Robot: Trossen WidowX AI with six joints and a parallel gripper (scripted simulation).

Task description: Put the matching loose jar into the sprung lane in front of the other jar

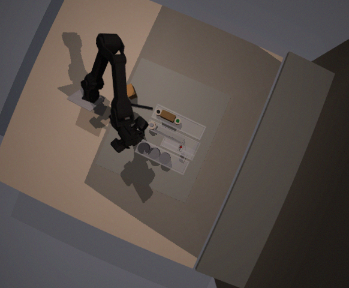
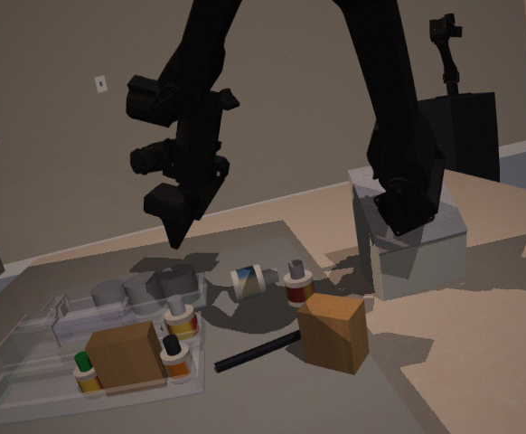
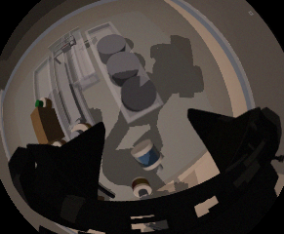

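My gripper tip is now 100 mm above the blue-labelled jar, 90 mm past it and 20 mm to the right of it. The rest, counted from my gripper tip: pusher plate: 140 mm ahead, 70 mm below, 60 mm to the left; clear lane: 180 mm ahead, 100 mm below, 60 mm to the left; black-capped jar: 180 mm to the left, 90 mm below, 40 mm ahead.
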